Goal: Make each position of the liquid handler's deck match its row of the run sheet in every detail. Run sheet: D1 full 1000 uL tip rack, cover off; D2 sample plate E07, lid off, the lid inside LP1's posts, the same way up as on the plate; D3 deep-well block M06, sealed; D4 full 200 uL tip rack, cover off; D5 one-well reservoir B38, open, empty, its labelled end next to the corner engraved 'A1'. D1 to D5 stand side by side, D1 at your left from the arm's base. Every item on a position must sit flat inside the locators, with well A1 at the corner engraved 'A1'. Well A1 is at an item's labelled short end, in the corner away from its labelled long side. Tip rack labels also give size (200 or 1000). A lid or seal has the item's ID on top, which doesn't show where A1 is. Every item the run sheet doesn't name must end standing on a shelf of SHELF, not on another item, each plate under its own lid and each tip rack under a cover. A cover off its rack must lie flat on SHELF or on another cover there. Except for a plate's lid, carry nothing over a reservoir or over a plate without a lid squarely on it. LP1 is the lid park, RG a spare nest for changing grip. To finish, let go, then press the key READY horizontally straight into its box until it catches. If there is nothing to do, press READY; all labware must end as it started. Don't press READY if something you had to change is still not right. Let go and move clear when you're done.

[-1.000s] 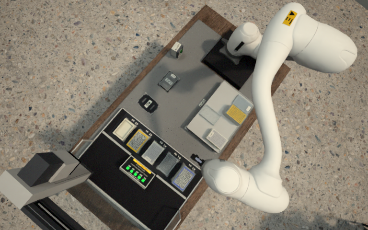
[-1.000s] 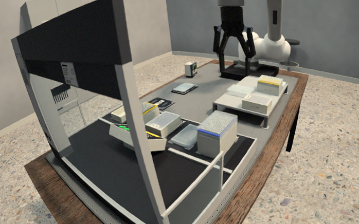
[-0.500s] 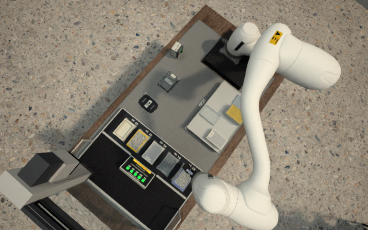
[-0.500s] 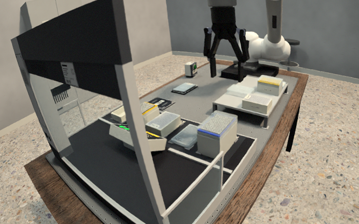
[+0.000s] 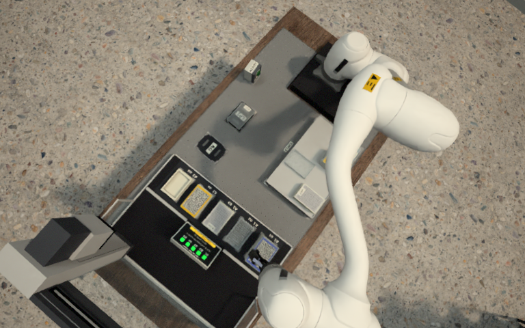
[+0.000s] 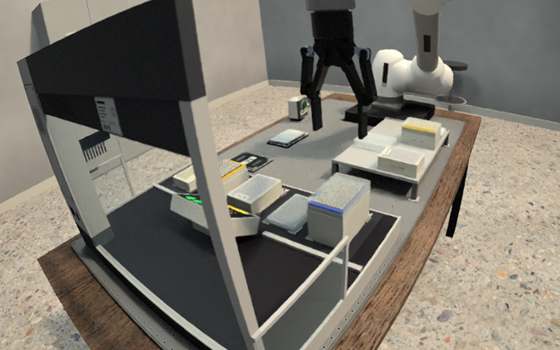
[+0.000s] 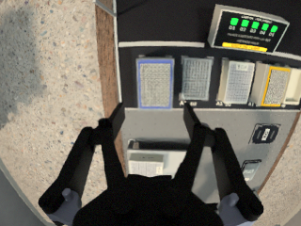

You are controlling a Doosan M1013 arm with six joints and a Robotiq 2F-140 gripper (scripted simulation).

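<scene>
My gripper is now 18 cm above the blue-rimmed tip rack and 1 cm to the left of it. Round my hand: clear plate (25 cm below, 12 cm to the right, 1 cm ahead); yellow-rimmed tip rack (38 cm to the right, 21 cm below); handler's frame post (40 cm ahead, 11 cm to the left, 4 cm below).
</scene>
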